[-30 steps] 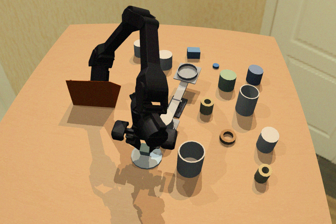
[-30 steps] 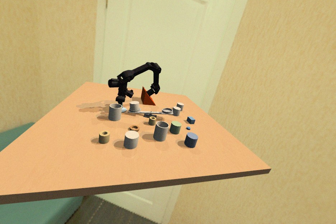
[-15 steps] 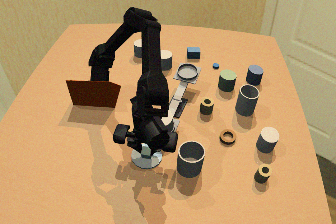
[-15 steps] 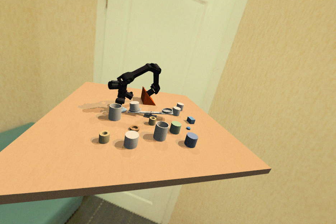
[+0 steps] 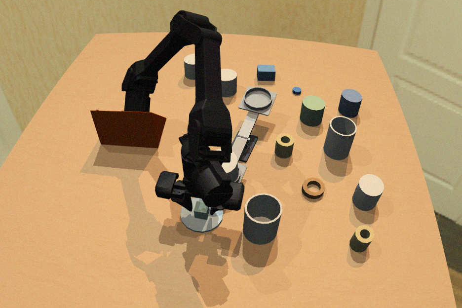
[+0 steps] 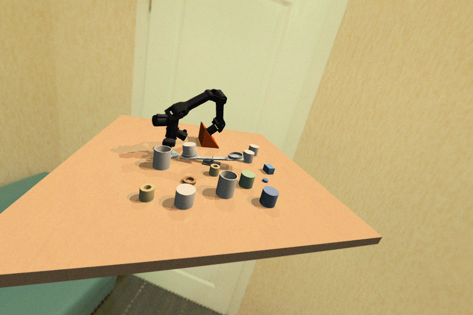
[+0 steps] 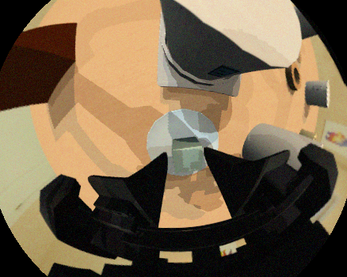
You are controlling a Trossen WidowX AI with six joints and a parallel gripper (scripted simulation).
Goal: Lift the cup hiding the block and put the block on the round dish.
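Now: the pale blue round dish 10 mm below my gripper tip. The rest, counted from my gripper tip: blue box 590 mm to the left, 70 mm ahead; small balance 240 mm to the left, 60 mm ahead, 10 mm above.
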